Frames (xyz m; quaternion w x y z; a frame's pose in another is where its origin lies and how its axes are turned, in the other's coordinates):
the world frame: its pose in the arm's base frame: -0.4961 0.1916 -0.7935 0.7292 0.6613 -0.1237 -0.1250
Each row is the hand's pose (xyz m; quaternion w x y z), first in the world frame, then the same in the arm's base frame.
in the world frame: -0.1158 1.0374 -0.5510 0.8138 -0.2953 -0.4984 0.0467
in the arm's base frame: -0.3948 0.8436 0.1852 0.7329 0.2548 -0.4581 -0.4338
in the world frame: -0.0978 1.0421 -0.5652 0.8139 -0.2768 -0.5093 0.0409
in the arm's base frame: -0.3730 0.8511 0.1888 0.7186 0.2677 -0.4645 -0.4429
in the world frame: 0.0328 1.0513 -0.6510 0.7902 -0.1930 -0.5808 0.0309
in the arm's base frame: -0.2206 0.8869 0.1918 0.6359 0.3054 -0.5176 -0.4842
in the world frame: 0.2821 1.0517 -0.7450 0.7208 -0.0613 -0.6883 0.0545
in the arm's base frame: 0.0458 0.8885 0.1870 0.4878 0.3392 -0.6194 -0.5131
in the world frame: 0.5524 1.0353 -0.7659 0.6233 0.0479 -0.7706 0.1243
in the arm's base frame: 0.3063 0.8129 0.1728 0.3430 0.3354 -0.7272 -0.4909
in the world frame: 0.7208 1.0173 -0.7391 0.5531 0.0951 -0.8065 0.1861
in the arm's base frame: 0.4547 0.7280 0.1600 0.2639 0.3113 -0.7915 -0.4550
